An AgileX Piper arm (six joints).
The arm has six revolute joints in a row. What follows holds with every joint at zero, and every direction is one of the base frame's.
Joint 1 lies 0.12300 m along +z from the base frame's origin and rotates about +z.
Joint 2 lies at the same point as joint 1 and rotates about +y.
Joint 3 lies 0.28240 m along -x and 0.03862 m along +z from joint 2 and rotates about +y.
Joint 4 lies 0.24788 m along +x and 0.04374 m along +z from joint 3 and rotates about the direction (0.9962, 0, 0.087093).
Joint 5 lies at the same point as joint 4 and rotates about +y.
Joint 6 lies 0.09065 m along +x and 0.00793 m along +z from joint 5 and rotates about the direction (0.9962, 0, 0.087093).
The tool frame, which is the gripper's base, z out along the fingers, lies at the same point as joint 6; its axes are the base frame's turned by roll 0.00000, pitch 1.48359 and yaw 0.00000 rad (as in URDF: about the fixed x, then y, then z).
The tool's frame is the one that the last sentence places.
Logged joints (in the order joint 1, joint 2, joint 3, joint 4, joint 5, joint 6), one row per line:
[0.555 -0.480 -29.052 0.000 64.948 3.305]
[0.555 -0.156 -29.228 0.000 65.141 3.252]
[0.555 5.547 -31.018 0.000 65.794 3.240]
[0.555 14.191 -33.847 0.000 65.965 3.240]
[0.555 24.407 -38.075 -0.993 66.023 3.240]
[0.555 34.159 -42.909 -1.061 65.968 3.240]
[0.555 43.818 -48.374 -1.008 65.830 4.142]
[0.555 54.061 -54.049 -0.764 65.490 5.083]
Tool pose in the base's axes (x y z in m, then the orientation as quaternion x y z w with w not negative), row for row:
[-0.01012 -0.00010 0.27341 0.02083 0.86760 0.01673 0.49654]
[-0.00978 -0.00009 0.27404 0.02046 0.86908 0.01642 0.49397]
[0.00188 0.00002 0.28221 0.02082 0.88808 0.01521 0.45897]
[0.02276 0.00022 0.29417 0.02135 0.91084 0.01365 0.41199]
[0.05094 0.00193 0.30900 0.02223 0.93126 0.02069 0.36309]
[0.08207 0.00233 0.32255 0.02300 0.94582 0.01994 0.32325]
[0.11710 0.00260 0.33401 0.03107 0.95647 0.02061 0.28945]
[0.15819 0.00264 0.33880 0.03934 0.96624 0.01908 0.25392]
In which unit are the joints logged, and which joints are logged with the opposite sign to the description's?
The joints are logged in degrees. Opposite sign: joint 4.
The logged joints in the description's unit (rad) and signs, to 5 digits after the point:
[0.00969 -0.00838 -0.50705 0.00000 1.13356 0.05768]
[0.00969 -0.00272 -0.51012 0.00000 1.13692 0.05676]
[0.00969 0.09681 -0.54137 0.00000 1.14832 0.05655]
[0.00969 0.24768 -0.59074 0.00000 1.15131 0.05655]
[0.00969 0.42598 -0.66453 0.01733 1.15232 0.05655]
[0.00969 0.59619 -0.74890 0.01852 1.15136 0.05655]
[0.00969 0.76477 -0.84429 0.01759 1.14895 0.07229]
[0.00969 0.94354 -0.94333 0.01333 1.14302 0.08872]

